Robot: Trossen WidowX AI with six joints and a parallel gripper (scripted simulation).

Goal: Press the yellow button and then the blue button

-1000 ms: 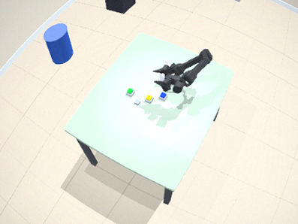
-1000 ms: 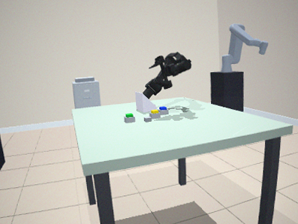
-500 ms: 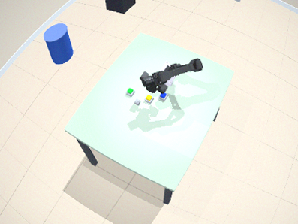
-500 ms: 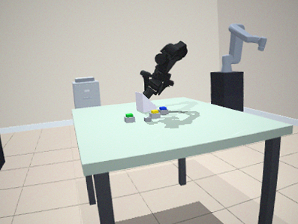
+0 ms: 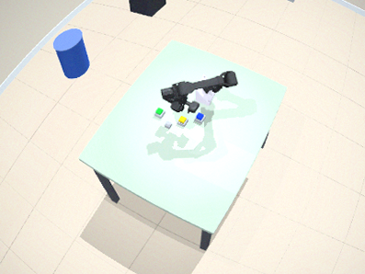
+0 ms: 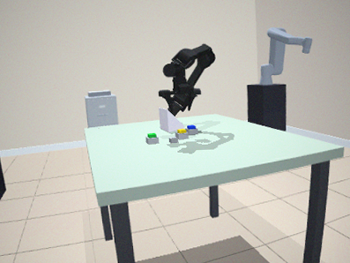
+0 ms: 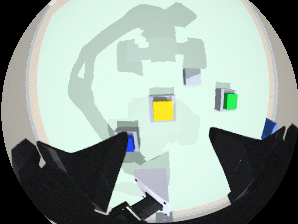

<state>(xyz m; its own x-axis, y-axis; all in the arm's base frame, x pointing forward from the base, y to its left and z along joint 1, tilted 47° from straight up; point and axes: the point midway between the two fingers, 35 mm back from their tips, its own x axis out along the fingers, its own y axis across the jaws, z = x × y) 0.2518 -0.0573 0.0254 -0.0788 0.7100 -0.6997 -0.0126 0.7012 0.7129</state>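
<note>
My gripper tip is 90 mm above the yellow button. Also, from my gripper tip: blue button: 90 mm below, 80 mm to the left, 70 mm behind; then small grey block: 110 mm below, 60 mm to the right, 60 mm ahead; then green button: 140 mm to the right, 90 mm below, 10 mm ahead.
</note>
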